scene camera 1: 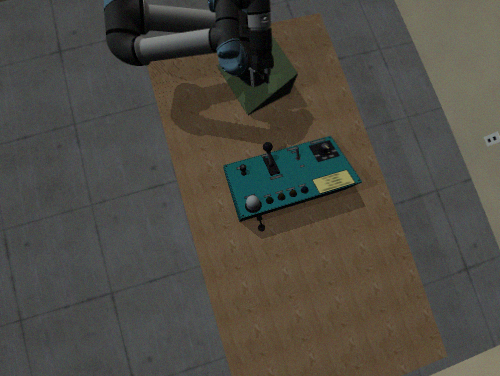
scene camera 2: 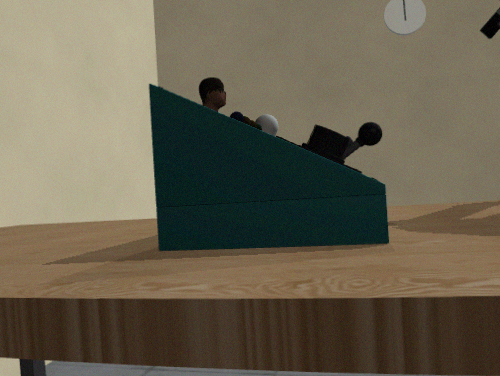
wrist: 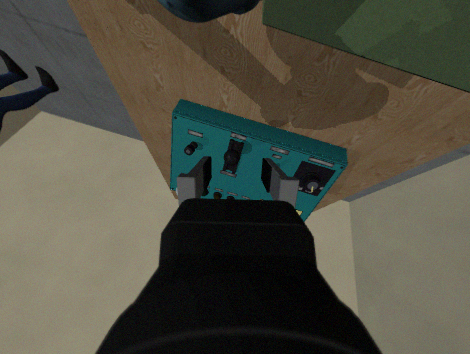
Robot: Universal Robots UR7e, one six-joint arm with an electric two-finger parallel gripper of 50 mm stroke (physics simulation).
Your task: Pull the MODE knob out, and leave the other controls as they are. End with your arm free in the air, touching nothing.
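Places are measured from the arm's base along level axes (x ahead, y left, z up), in centimetres.
Pixels of known places: gripper, fingertip midpoint: [scene camera 1: 260, 84] [scene camera 2: 493, 32] [wrist: 236, 167].
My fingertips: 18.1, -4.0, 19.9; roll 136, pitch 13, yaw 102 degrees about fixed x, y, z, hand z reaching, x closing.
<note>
For each thing: its top centre in the pictures, then the offset to it from my fingertips, as dx, dy, dz. "spot": a spot on its surface instead.
- small black knob, top centre: [wrist: 187, 153] [scene camera 1: 243, 167] +26.2, -11.7, -14.7
- round selector knob, top centre: [wrist: 312, 188] [scene camera 1: 325, 145] +23.7, +24.3, -15.7
- ball-topped lever, top centre: [scene camera 2: 369, 122] [wrist: 229, 164] [scene camera 1: 268, 145] +20.1, -0.1, -12.3
- small toggle, top centre: [scene camera 1: 298, 151] +24.3, +12.3, -15.6
- white dome, surface spot: [scene camera 2: 267, 124] spot: +40.4, -9.2, -9.3
A teal sloped control panel [scene camera 1: 290, 175] [scene camera 2: 270, 200] [wrist: 212, 122] stands on the table; its labels are too small to read. A small black knob [scene camera 1: 243, 169] [wrist: 190, 148] sits at one end. A round selector knob [scene camera 1: 326, 147] [wrist: 312, 185] sits on a black plate at the other end. I cannot tell which is the MODE knob or how far either stands out. My gripper [scene camera 1: 260, 83] [wrist: 236, 167] is open and empty, in the air above the green block in scene camera 1, apart from the panel.
Between the knobs are a ball-topped lever [scene camera 1: 268, 148] [scene camera 2: 370, 133] [wrist: 231, 156] and a small toggle [scene camera 1: 297, 153]. A white dome [scene camera 1: 253, 202] [scene camera 2: 267, 124] and several small buttons line the other long edge. A green block [scene camera 1: 282, 75] [wrist: 400, 40] stands on the wooden table [scene camera 1: 300, 285] [scene camera 2: 250, 330].
</note>
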